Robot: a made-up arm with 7 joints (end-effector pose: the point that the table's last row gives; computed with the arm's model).
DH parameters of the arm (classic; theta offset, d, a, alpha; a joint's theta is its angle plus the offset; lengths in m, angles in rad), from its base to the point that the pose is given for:
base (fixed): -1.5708 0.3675 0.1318 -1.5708
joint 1: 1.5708 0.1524 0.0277 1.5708
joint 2: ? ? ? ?
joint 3: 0 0.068 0.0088 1.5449
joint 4: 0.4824 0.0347 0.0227 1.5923
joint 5: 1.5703 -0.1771 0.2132 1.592
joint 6: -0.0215 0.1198 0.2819 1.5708
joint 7: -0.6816 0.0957 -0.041 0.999
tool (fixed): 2.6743 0.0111 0 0
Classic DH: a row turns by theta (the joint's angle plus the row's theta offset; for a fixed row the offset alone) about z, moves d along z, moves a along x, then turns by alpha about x.
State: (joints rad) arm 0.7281 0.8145 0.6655 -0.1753 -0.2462 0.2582 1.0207
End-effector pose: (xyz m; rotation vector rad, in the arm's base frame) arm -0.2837 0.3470 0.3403 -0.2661 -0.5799 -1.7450
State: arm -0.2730 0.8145 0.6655 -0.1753 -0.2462 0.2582 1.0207
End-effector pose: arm -0.2837 0.1035 -0.0503 -0.9506 -1.4221 -1.3232
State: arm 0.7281 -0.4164 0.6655 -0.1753 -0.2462 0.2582 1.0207
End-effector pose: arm -0.2864 -0.0647 0.8021 -0.6693 0.0203 -0.6964
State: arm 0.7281 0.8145 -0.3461 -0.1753 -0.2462 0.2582 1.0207
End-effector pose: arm -0.1717 0.2476 0.8005 0.2448 0.4507 -1.9802
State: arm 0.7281 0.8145 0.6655 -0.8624 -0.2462 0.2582 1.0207
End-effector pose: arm -0.1567 0.3808 0.1747 0.4096 -0.9578 -1.9032
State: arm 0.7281 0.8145 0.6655 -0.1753 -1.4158 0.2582 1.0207
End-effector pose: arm -0.3548 -0.1108 0.0692 -0.5660 -1.4850 -0.8190
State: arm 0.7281 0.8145 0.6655 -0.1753 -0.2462 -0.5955 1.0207
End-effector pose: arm -0.4089 0.2033 0.4516 0.0393 -0.1276 -1.0714
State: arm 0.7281 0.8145 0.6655 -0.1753 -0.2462 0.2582 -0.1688
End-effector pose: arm -0.3056 0.3364 0.2999 0.4411 0.4397 -2.3483
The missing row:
joint 2: -1.0672 -0.063 -0.0115 1.5967
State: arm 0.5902 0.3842 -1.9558 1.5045 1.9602 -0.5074 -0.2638
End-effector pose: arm 0.4758 -0.0786 0.0208 1.2359 -0.9855 -0.6206
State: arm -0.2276 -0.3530 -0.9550 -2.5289 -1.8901 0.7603 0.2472
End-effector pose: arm 0.0923 -0.3670 0.0216 0.4537 2.5245 1.0111
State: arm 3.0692 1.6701 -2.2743 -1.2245 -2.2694 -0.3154 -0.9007
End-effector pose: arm 0.0155 -0.7688 0.5019 -0.2512 -1.4480 -1.0192
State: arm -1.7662 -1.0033 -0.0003 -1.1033 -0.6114 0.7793 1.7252
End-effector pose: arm -0.1820 -0.1730 -0.0787 2.5691 1.2683 -0.4317
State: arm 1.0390 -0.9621 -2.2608 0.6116 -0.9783 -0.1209 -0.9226
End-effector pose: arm 0.5417 -0.6095 0.5869 0.6681 -1.7045 -0.4042
